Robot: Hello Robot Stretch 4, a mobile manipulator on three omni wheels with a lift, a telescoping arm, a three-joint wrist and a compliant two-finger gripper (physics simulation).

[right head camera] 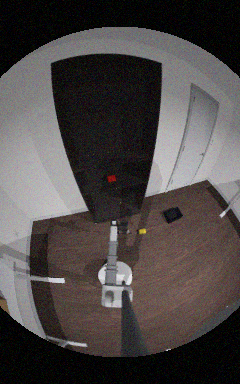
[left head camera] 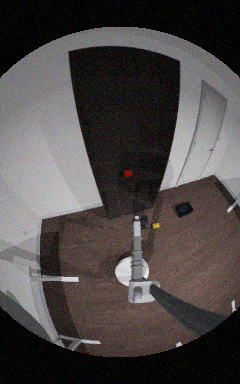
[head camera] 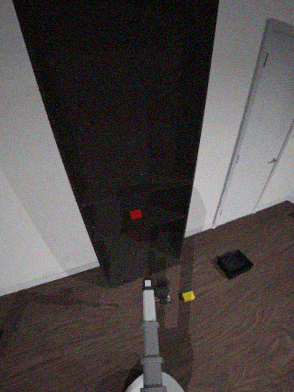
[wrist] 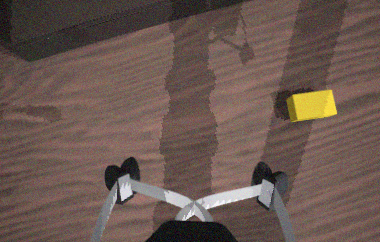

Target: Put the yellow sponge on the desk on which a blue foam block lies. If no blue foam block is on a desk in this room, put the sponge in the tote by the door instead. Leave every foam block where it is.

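Note:
The yellow sponge (head camera: 188, 296) (left head camera: 156, 225) (right head camera: 142, 231) (wrist: 313, 105) lies on the wood floor in front of the dark shelf unit. In the wrist view it is at the right, ahead of the right fingertip. My gripper (head camera: 163, 296) (left head camera: 144, 222) (wrist: 195, 174) is open and empty above the floor, to the left of the sponge and apart from it. The black tote (head camera: 234, 263) (left head camera: 183, 208) (right head camera: 172, 215) stands on the floor near the door, beyond and right of the sponge. A red block (head camera: 136, 214) (left head camera: 128, 173) (right head camera: 111, 178) lies on a shelf. No blue foam block shows.
The tall dark shelf unit (head camera: 106, 272) (wrist: 75, 35) stands against the wall, close ahead of the gripper. The white door (head camera: 255, 130) (left head camera: 204, 132) (right head camera: 194, 135) is at the right. White desk legs (left head camera: 62, 279) (right head camera: 47, 280) show at the left; the desk tops are hardly visible.

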